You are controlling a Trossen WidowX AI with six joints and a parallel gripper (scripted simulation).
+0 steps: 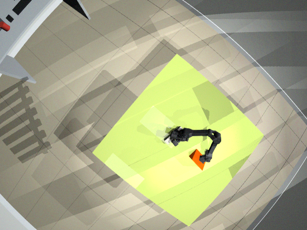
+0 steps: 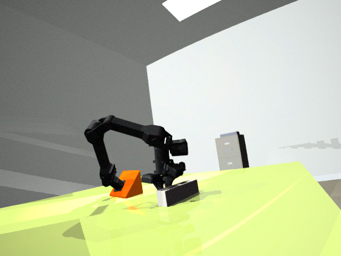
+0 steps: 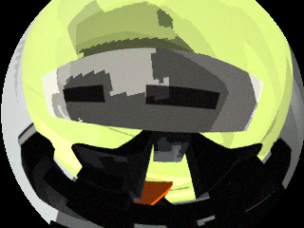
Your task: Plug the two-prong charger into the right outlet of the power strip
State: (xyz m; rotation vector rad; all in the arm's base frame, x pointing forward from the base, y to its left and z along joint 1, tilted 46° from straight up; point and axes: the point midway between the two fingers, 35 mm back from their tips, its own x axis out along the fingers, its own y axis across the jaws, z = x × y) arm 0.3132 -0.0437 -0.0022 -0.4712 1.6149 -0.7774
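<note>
Now: gripper tip 20 mm short of the dark two-prong charger and 10 mm below it.
</note>
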